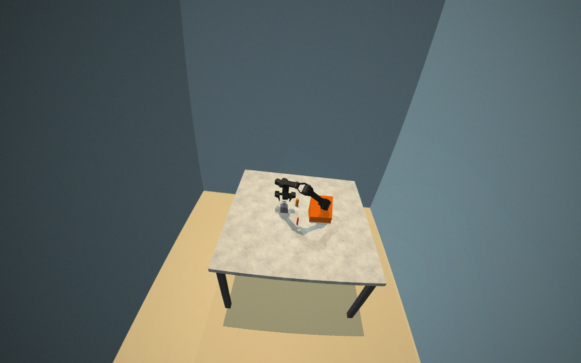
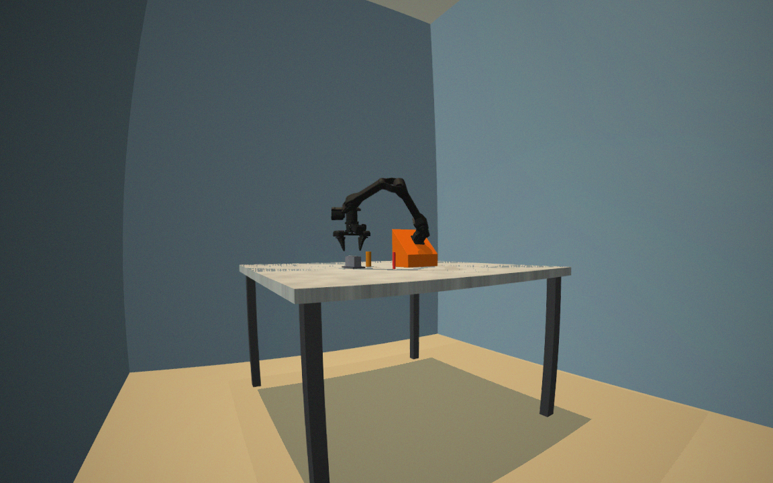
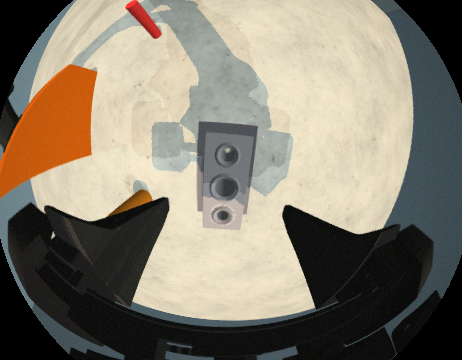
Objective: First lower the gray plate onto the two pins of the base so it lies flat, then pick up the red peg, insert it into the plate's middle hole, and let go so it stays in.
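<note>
The gray plate is 40 mm below my gripper tip. The rest, counted from my gripper tip: red peg (190 mm to the left, 130 mm behind, 50 mm below); orange peg (120 mm behind, 60 mm to the right, 50 mm below).
</note>
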